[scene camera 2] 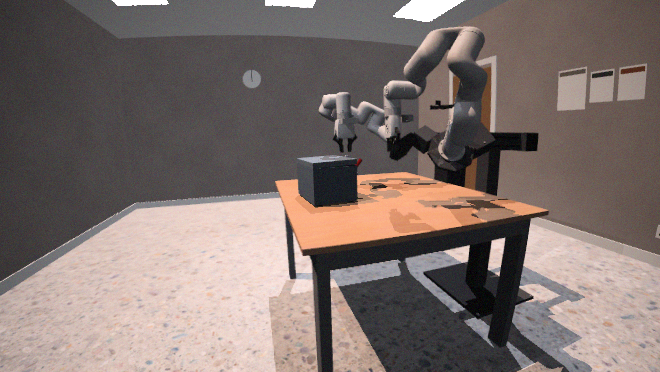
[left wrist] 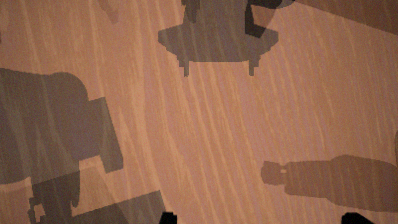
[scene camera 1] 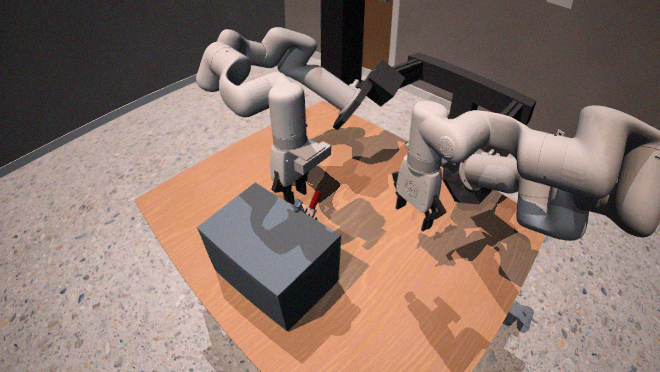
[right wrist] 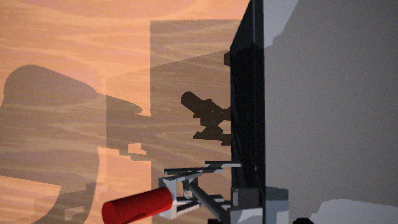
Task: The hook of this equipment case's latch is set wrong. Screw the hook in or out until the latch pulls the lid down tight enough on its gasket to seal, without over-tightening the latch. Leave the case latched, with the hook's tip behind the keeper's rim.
Path:
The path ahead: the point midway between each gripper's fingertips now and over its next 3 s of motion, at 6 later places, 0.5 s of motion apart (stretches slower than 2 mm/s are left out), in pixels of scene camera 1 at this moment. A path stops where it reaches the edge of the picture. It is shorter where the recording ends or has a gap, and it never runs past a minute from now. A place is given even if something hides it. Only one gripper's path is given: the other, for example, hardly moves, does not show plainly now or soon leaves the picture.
My right gripper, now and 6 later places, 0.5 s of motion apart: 295, 197; 297, 199; 299, 202; 300, 202; 306, 196; 304, 197; 299, 202

